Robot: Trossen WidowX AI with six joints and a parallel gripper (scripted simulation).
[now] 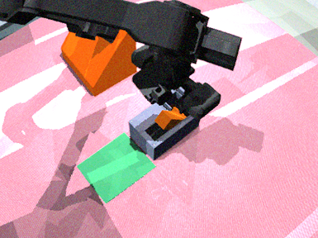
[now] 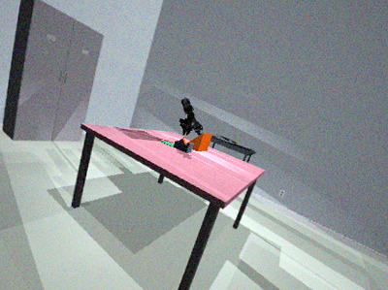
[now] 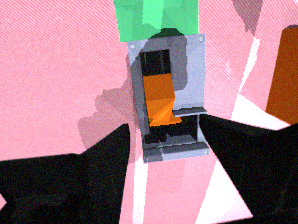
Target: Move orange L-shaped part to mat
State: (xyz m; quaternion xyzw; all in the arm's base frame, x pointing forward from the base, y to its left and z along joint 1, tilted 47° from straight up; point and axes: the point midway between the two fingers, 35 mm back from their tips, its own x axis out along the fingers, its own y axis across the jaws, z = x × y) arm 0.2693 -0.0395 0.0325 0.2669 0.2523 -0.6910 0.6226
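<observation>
Right now the orange L-shaped part is 100 mm below my gripper tip, 30 mm to the left of it and 20 mm behind it. The rest, counted from my gripper tip: green mat (150 mm to the right, 150 mm below, 30 mm behind).
</observation>
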